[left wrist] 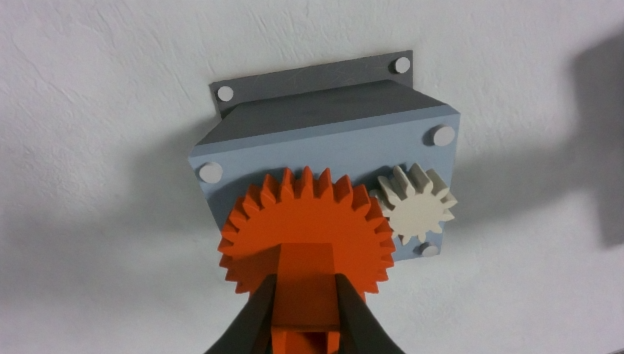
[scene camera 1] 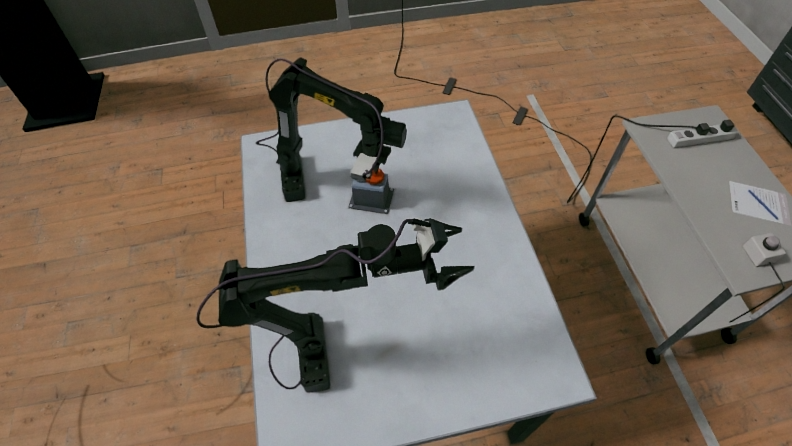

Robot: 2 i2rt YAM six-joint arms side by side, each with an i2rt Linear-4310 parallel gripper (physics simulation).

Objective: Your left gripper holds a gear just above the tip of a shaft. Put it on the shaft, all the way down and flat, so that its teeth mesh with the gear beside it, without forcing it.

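Where they show: left gripper, fingertip midpoint: [left wrist: 306, 288] [scene camera 1: 373, 171]; right gripper, fingertip midpoint: [scene camera 1: 467, 248]; left arm's base at its link origin: [scene camera 1: 291, 171]; right arm's base at its link origin: [scene camera 1: 311, 349].
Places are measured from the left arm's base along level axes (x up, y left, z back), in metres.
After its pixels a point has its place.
An orange gear [scene camera 1: 376, 177] @[z -0.276, x 0.086, y -0.159 m] [left wrist: 305, 215] @[z -0.259, x 0.085, y -0.162 m] with a block-shaped grip on top is over the blue-grey top of a gear housing [scene camera 1: 370, 196] [left wrist: 325, 147]. My left gripper [scene camera 1: 370, 172] @[z -0.269, x 0.098, y -0.145 m] [left wrist: 306, 288] @[z -0.269, x 0.098, y -0.145 m] is shut on the gear's grip. A smaller cream gear [left wrist: 419, 215] @[z -0.225, x 0.076, y -0.134 m] sits on the housing, beside the orange gear at the right in the left wrist view. The orange teeth cover part of the cream gear's left edge there. The shaft under the orange gear is hidden, and the gear's height on it cannot be told. My right gripper [scene camera 1: 466, 248] @[z -0.398, x 0.411, y -0.657 m] is open and empty, away from the housing.
The housing's dark base flange [left wrist: 310, 77] @[z -0.239, x -0.036, y -0.187 m] is on the pale table [scene camera 1: 443, 332] @[z -0.377, x -0.040, y -0.658 m]. Pale round studs stand at the housing top's visible corners, including one stud [left wrist: 211, 172] @[z -0.285, x 0.068, y -0.187 m] near the orange gear. A grey cart [scene camera 1: 673, 119] stands on the floor at the right, apart from the table.
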